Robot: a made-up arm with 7 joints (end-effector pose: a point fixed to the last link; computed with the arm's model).
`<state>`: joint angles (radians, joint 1 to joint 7).
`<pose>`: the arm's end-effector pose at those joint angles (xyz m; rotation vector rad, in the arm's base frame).
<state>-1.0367 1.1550 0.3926 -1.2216 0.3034 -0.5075 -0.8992</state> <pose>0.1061 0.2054 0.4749 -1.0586 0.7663 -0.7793</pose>
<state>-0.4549 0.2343 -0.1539 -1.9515 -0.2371 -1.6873 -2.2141</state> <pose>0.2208 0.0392 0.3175 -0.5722 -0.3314 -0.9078</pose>
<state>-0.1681 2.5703 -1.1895 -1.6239 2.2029 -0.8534 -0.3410</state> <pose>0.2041 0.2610 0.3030 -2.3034 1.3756 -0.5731</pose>
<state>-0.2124 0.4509 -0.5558 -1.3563 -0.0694 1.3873 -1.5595</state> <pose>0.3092 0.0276 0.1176 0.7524 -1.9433 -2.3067</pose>
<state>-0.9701 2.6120 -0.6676 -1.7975 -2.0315 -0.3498 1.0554</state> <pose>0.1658 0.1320 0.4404 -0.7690 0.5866 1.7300</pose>
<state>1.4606 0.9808 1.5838 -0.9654 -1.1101 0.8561 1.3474</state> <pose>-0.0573 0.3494 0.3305 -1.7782 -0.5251 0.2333</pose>
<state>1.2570 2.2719 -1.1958 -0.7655 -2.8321 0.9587 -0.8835</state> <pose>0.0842 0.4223 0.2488 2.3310 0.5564 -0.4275</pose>
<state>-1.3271 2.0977 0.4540 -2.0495 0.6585 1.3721 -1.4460</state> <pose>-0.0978 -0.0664 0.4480 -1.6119 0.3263 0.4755</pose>
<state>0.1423 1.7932 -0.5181 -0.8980 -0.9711 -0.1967 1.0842</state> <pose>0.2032 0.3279 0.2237 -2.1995 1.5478 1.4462</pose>
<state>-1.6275 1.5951 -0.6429 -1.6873 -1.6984 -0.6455 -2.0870</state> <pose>0.1337 0.0559 0.4618 0.9241 -1.4381 1.3162</pose>
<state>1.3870 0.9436 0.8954 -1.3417 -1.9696 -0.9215 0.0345</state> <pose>0.0099 0.3461 0.1728 0.3249 -1.6221 -2.1893</pose>
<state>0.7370 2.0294 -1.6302 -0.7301 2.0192 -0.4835 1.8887</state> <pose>0.0412 0.3982 0.2204 -2.6209 -0.2687 -1.5745</pose>
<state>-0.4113 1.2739 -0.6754 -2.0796 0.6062 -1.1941 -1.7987</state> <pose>0.2094 0.0004 0.2788 -0.3094 1.2465 -0.7663</pose>
